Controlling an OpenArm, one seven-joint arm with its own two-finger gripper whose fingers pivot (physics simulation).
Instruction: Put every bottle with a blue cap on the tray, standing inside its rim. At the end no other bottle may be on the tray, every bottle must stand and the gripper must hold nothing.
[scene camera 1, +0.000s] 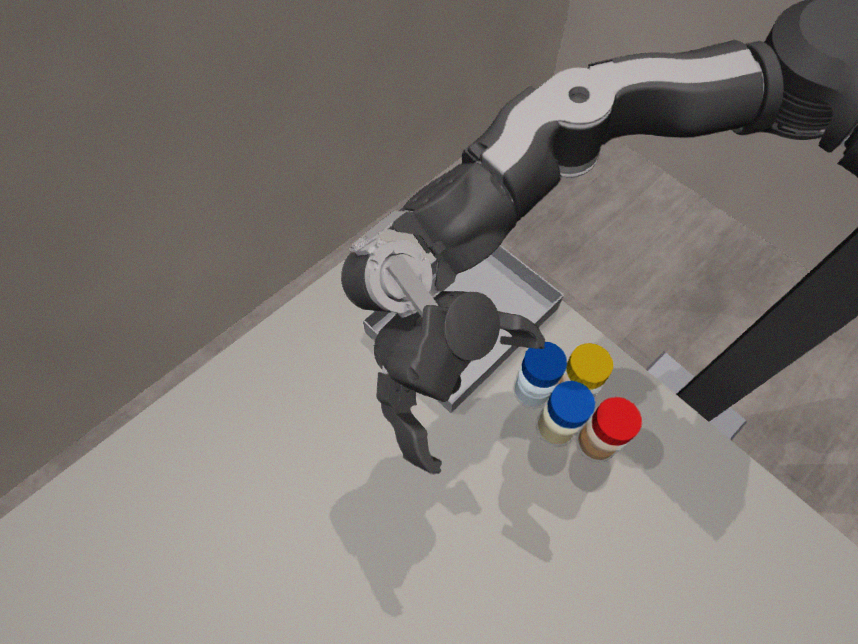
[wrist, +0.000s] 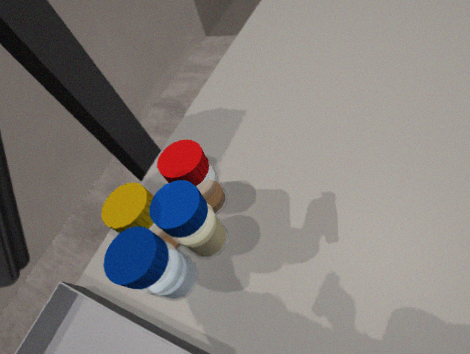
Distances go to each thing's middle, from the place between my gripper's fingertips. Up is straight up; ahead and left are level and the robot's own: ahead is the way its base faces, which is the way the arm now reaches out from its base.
My hand is 150 mm past the blue-capped bottle (scene camera 1: 540, 372), 10 mm to the left of it and 200 mm above it. Round my hand: red-capped bottle (scene camera 1: 616, 421) 160 mm behind, 100 mm to the left, 200 mm below; yellow-capped bottle (scene camera 1: 590, 364) 190 mm behind, 30 mm to the left, 200 mm below; grey tray (scene camera 1: 513, 287) 150 mm behind, 160 mm to the right, 240 mm below.
